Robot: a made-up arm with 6 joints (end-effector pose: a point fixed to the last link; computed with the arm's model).
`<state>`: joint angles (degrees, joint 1 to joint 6).
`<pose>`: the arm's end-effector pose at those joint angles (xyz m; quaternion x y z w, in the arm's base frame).
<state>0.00 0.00 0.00 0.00 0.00 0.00</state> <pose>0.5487 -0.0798 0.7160 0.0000 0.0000 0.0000 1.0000</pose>
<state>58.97 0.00 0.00 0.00 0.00 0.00</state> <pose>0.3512 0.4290 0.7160 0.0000 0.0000 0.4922 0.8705</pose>
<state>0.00 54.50 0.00 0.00 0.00 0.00</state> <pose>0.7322 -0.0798 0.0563 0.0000 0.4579 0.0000 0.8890</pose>
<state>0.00 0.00 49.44 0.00 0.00 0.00</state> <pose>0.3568 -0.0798 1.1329 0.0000 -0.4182 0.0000 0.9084</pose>
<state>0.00 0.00 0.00 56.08 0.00 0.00</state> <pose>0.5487 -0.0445 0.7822 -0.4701 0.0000 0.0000 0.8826</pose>
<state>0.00 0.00 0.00 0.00 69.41 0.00</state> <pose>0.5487 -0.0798 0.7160 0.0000 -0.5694 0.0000 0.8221</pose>
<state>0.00 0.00 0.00 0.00 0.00 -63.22</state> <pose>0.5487 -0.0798 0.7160 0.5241 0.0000 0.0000 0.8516</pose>
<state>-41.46 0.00 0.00 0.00 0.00 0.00</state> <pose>0.3584 -0.4231 0.7160 0.0000 0.0000 -0.3540 0.9353</pose>
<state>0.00 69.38 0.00 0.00 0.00 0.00</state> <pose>0.6687 -0.0798 -0.1266 0.0000 0.5691 0.0000 0.8222</pose>
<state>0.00 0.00 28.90 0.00 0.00 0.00</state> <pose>0.4804 -0.0798 0.9812 0.0000 -0.2495 0.0000 0.9684</pose>
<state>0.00 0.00 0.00 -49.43 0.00 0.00</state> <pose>0.5487 -0.0519 0.6554 0.4181 0.0000 0.0000 0.9084</pose>
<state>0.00 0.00 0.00 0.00 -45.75 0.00</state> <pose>0.5487 -0.0798 0.7160 0.0000 0.3887 0.0000 0.9214</pose>
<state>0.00 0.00 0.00 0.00 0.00 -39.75</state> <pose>0.5487 -0.0798 0.7160 0.3400 0.0000 0.0000 0.9404</pose>
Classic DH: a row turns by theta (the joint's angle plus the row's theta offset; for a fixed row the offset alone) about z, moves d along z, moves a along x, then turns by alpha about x. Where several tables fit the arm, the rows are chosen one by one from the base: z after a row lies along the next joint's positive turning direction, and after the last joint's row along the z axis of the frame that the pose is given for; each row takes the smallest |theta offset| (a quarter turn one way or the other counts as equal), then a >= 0, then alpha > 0; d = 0 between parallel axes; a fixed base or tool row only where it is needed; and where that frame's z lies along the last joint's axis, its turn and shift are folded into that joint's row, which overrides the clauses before.
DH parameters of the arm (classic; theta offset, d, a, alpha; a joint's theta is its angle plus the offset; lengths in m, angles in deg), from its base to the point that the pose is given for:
joint 1: 0 0.208 0 -90
joint 2: -90 0 0.508 180
joint 3: 0 0 0 -90
joint 4: 0 -0.5487 0 90
joint 5: 0 0.0798 0 -90
joint 6: 90 0 0 90
tool (fixed): -90 0 0 0

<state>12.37 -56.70 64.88 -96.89 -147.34 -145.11</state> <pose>-0.6315 -0.1287 0.9958 0.3974 0.6002 0.0937 0.6878</pose>
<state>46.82 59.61 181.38 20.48 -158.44 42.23</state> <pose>0.1404 0.0404 0.9168 -0.3231 0.2196 0.3705 0.8427</pose>
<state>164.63 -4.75 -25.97 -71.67 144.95 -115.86</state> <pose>-0.4196 0.1414 0.4450 -0.9126 -0.2415 -0.1817 0.2754</pose>
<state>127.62 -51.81 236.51 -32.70 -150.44 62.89</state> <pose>0.2166 -0.1711 -0.0124 0.4406 -0.6240 -0.1113 0.6357</pose>
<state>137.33 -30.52 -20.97 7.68 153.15 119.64</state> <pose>-0.1533 0.2488 0.7472 0.4621 -0.3310 -0.2452 0.7853</pose>
